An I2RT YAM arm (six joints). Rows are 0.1 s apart.
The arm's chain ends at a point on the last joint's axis. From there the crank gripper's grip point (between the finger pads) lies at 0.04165 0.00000 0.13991 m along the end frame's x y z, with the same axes.
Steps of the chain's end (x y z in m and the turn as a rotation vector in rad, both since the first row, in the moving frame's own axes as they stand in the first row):
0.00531 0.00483 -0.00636 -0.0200 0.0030 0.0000
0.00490 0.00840 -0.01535 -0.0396 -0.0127 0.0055
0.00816 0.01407 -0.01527 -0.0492 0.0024 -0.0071
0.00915 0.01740 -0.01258 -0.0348 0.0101 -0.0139
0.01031 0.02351 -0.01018 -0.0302 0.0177 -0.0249
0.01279 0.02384 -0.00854 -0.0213 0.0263 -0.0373
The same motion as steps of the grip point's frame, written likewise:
0.00573 0.00763 -0.00651 -0.0200 0.0030 0.0000
0.00310 0.01417 -0.01495 -0.0396 -0.0127 0.0055
0.00852 0.02065 -0.01553 -0.0492 0.0024 -0.0071
0.01059 0.02167 -0.01308 -0.0348 0.0101 -0.0139
0.01282 0.02666 -0.01099 -0.0302 0.0177 -0.0249
0.01648 0.02519 -0.00970 -0.0213 0.0263 -0.0373

